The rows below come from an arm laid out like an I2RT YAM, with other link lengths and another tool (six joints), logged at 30 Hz.
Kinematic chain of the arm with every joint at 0, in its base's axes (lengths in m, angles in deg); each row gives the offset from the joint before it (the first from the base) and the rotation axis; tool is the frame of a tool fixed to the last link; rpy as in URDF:
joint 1: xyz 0 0 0.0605 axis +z
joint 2: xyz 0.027 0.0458 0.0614 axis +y
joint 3: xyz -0.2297 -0.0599 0 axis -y
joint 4: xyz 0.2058 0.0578 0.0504 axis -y
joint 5: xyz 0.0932 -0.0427 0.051 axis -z
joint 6: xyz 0.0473 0 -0.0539 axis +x
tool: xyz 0.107 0.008 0.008 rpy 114.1 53.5 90
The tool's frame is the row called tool.
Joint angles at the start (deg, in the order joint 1, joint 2, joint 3, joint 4, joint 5, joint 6):
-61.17 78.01 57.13 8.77 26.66 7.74
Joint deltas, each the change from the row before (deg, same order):
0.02 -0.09 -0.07 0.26 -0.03 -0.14
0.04 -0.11 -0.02 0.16 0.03 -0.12
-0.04 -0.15 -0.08 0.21 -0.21 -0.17
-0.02 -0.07 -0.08 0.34 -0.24 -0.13
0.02 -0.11 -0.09 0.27 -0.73 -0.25
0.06 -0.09 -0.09 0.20 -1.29 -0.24
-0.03 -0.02 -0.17 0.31 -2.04 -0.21
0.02 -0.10 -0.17 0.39 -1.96 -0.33
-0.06 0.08 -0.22 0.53 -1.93 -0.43
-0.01 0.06 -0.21 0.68 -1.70 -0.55
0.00 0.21 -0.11 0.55 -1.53 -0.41
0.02 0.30 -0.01 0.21 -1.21 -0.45
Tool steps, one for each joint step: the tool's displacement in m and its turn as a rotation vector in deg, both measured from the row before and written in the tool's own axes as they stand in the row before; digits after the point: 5 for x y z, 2 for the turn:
-0.00070 0.00057 -0.00067 -0.21 -0.14 0.04
-0.00083 0.00055 -0.00079 -0.16 -0.15 0.05
-0.00079 0.00055 -0.00076 -0.29 -0.07 -0.01
-0.00058 0.00091 -0.00068 -0.36 -0.05 0.04
0.00058 0.00173 -0.00137 -0.72 0.25 -0.25
0.00212 0.00266 -0.00191 -1.11 0.65 -0.47
0.00358 0.00341 -0.00189 -1.57 1.10 -0.65
0.00298 0.00381 -0.00251 -1.66 0.94 -0.66
0.00340 0.00330 -0.00138 -1.53 0.87 -0.77
0.00256 0.00359 -0.00167 -1.52 0.59 -0.73
0.00288 0.00324 -0.00090 -1.29 0.63 -0.66
0.00338 0.00223 -0.00002 -0.86 0.61 -0.80

